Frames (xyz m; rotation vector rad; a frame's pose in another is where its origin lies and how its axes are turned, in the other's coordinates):
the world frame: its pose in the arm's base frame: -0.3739 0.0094 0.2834 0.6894 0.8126 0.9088
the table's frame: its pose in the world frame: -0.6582 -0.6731 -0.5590 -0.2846 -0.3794 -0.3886
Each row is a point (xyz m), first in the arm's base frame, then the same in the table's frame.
Working: the arm's base frame: its pose in the table's frame: 0.9566 0.4824 0.4815 -0.4144 -0.4429 -0.5041

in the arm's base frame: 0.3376 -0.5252 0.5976
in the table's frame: 0.7593 0.2258 1.2828
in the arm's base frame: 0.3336 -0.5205 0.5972
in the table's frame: 0.7588 0.2308 1.2793
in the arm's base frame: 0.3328 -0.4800 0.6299
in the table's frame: 0.7703 0.2791 1.2950
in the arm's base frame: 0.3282 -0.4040 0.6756
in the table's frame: 0.7941 0.3633 1.3102
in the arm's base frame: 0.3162 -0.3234 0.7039
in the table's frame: 0.8198 0.4455 1.3061
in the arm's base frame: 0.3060 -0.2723 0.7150
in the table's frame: 0.8360 0.4954 1.2965
